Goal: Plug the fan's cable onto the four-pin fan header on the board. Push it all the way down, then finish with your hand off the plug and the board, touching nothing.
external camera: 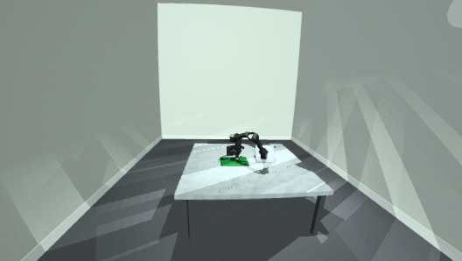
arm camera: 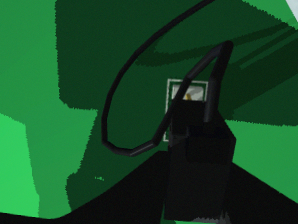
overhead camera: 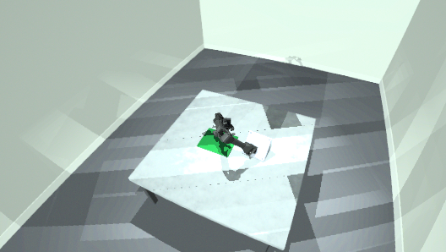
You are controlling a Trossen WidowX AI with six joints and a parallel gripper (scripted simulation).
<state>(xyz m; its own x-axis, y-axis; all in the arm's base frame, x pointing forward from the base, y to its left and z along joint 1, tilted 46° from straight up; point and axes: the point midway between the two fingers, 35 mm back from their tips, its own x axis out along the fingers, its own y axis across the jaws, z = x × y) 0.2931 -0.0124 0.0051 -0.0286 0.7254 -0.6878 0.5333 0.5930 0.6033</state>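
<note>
My gripper tip is 4 cm above the white four-pin header and 1 cm short of it. Round my gripper tip: black fan plug (1 cm ahead, 1 cm above); then green board (6 cm below, 5 cm to the left, 4 cm ahead); then black fan (13 cm to the right, 7 cm ahead, 2 cm above).
</note>
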